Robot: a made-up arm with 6 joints. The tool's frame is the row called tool.
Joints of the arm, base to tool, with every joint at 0 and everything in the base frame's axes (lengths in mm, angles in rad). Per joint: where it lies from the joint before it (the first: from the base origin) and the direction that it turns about. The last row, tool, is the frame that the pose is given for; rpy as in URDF.
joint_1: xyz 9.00 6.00 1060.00 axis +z
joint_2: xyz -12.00 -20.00 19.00 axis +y
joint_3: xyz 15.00 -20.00 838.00 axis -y
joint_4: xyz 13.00 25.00 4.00 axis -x
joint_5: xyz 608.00 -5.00 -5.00 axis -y
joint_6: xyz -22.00 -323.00 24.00 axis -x
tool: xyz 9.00 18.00 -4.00 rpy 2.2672 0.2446 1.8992
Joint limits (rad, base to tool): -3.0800..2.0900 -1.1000..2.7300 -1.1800..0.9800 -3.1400..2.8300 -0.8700..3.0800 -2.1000..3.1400
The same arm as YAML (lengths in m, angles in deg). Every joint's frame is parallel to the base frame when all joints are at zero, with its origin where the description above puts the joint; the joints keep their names.
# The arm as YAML. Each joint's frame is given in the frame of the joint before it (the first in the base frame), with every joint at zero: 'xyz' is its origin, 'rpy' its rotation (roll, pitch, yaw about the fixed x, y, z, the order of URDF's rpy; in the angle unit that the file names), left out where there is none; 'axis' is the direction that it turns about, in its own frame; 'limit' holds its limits. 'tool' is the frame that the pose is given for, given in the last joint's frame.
units:
  length: m
  angle: deg
joints:
  - name: joint_1
    type: revolute
    origin:
      xyz: [0.009, 0.006, 1.06]
    axis: [0.0, 0.0, 1.0]
    limit:
      lower: -176.47
      upper: 119.75
  - name: joint_2
    type: revolute
    origin:
      xyz: [-0.012, -0.02, 0.019]
    axis: [0.0, 1.0, 0.0]
    limit:
      lower: -63.03
      upper: 156.42
  - name: joint_3
    type: revolute
    origin:
      xyz: [0.015, -0.02, 0.838]
    axis: [0.0, -1.0, 0.0]
    limit:
      lower: -67.61
      upper: 56.15
  - name: joint_4
    type: revolute
    origin:
      xyz: [0.013, 0.025, 0.004]
    axis: [-1.0, 0.0, 0.0]
    limit:
      lower: -179.91
      upper: 162.15
  - name: joint_5
    type: revolute
    origin:
      xyz: [0.608, -0.005, -0.005]
    axis: [0.0, -1.0, 0.0]
    limit:
      lower: -49.85
      upper: 176.47
  - name: joint_6
    type: revolute
    origin:
      xyz: [-0.022, -0.323, 0.024]
    axis: [-1.0, 0.0, 0.0]
    limit:
      lower: -120.32
      upper: 179.91
tool:
  origin:
    xyz: [0.009, 0.018, -0.004]
    rpy: [129.9, 14.01, 108.82]

